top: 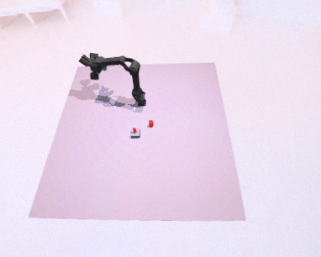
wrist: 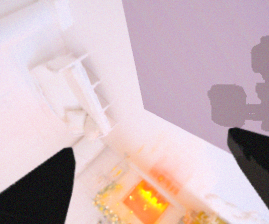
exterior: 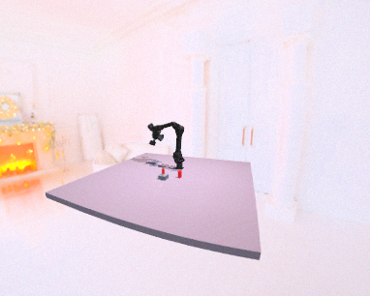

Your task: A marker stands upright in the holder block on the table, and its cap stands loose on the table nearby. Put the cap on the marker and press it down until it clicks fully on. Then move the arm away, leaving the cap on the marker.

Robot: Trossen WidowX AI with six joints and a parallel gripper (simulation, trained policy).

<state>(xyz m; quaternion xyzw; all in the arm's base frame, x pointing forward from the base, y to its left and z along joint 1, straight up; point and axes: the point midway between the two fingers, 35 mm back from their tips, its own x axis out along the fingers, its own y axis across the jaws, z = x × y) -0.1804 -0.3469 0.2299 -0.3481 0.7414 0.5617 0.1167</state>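
Now: the red cap 420 mm ahead of my gripper tip, 440 mm to the left of it and 180 mm below it. Also, from my gripper tip: holder block: 490 mm ahead, 330 mm to the left, 190 mm below.
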